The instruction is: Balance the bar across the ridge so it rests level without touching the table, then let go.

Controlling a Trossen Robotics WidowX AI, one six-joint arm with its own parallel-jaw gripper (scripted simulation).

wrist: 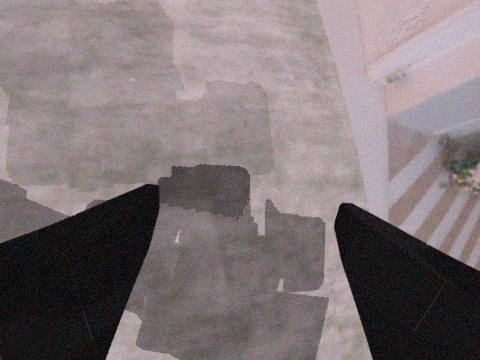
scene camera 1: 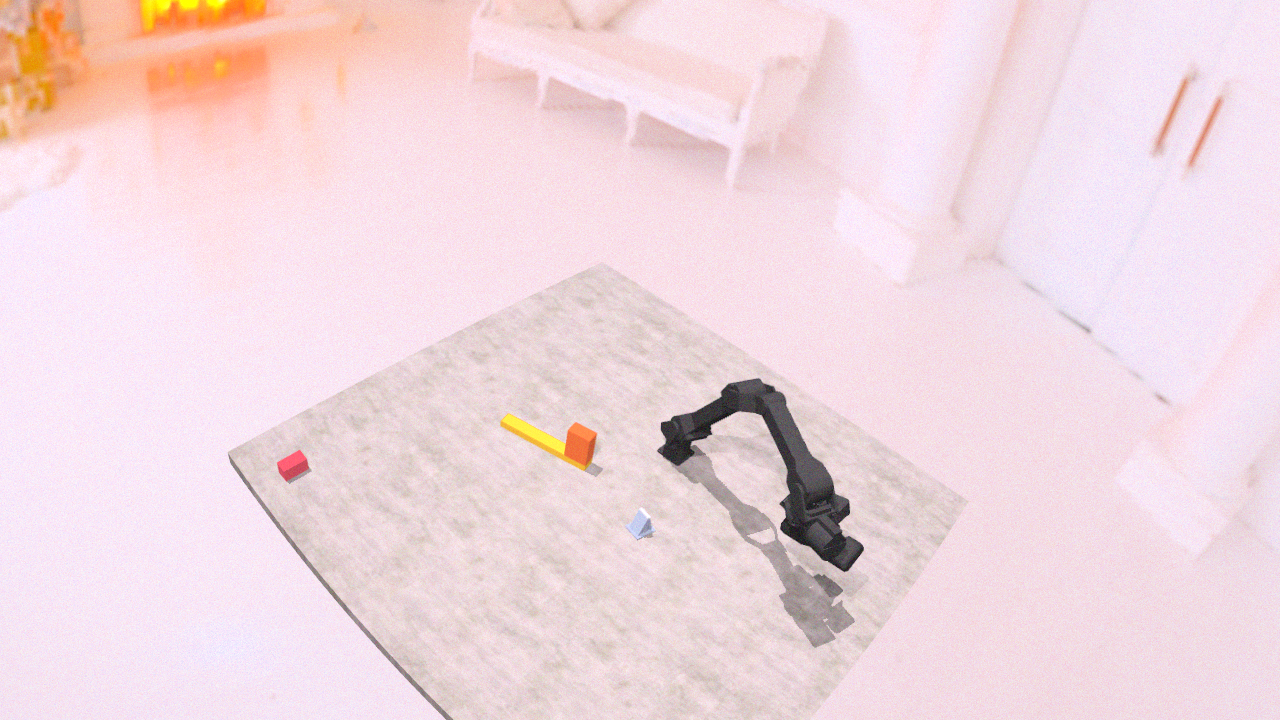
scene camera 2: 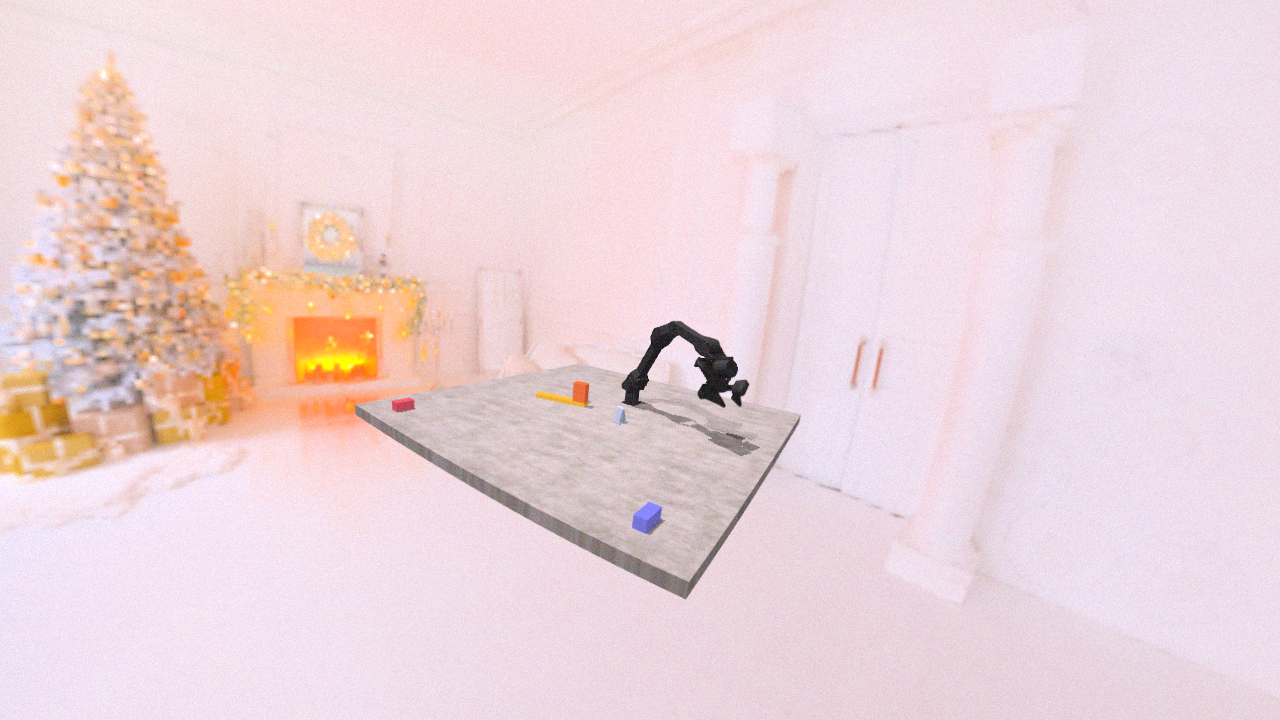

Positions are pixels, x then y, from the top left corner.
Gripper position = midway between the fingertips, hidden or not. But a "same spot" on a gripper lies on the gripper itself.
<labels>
my gripper: wrist; scene camera 1 834,553; scene camera 2
same spot on my gripper: (wrist: 72,279) = (scene camera 2: 718,395)
</labels>
